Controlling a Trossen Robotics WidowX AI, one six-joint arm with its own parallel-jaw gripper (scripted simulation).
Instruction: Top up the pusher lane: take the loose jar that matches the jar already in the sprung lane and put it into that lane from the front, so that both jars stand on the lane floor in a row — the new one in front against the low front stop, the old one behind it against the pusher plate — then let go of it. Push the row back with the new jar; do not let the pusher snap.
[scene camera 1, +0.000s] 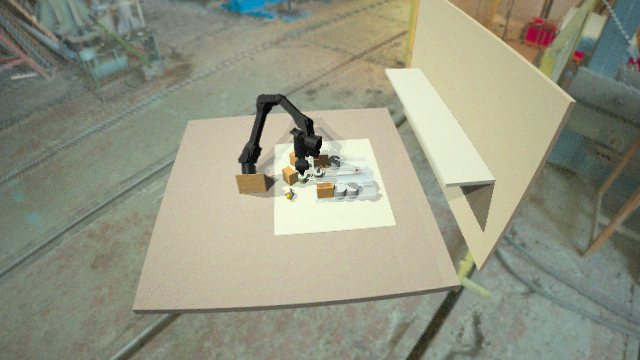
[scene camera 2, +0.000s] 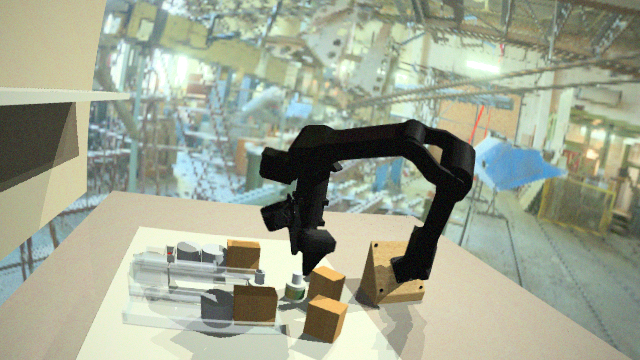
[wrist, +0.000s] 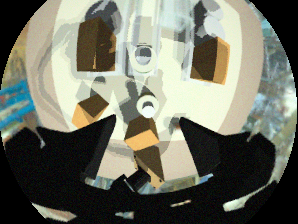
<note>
My gripper (scene camera 2: 299, 264) is open, holding nothing. I also see a wall shelf (scene camera 1: 458, 163).
My gripper is seen too in the wrist view (wrist: 148, 118).
</note>
